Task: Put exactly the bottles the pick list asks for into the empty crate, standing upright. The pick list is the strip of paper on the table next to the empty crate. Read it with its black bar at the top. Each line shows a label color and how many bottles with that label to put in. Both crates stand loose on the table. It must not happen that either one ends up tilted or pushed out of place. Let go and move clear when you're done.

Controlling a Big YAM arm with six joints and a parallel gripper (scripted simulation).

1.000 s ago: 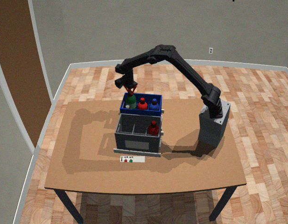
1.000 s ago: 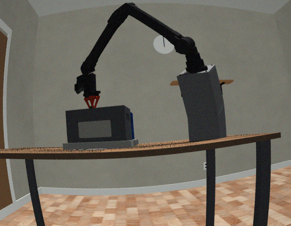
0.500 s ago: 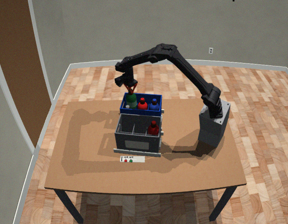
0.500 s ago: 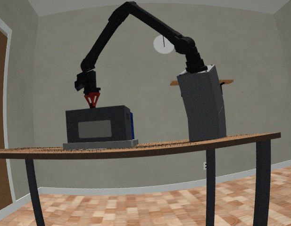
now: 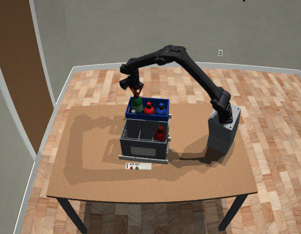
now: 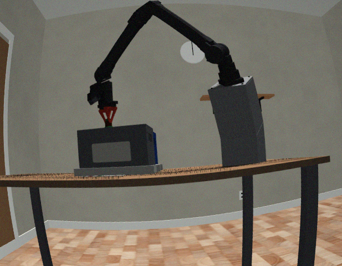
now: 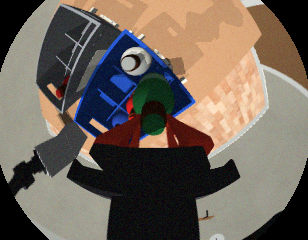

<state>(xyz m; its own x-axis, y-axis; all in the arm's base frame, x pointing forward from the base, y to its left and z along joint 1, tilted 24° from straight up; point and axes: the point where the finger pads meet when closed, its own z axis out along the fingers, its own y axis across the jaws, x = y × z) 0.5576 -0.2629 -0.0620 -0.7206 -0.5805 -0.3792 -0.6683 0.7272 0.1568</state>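
The green-labelled bottle is 6 cm below my hand. The rest, counted from my hand: blue-labelled bottle: 17 cm behind, 16 cm below; red-labelled bottle: 23 cm to the left, 17 cm behind, 16 cm below; grey crate: 27 cm to the left, 16 cm below, 8 cm behind.
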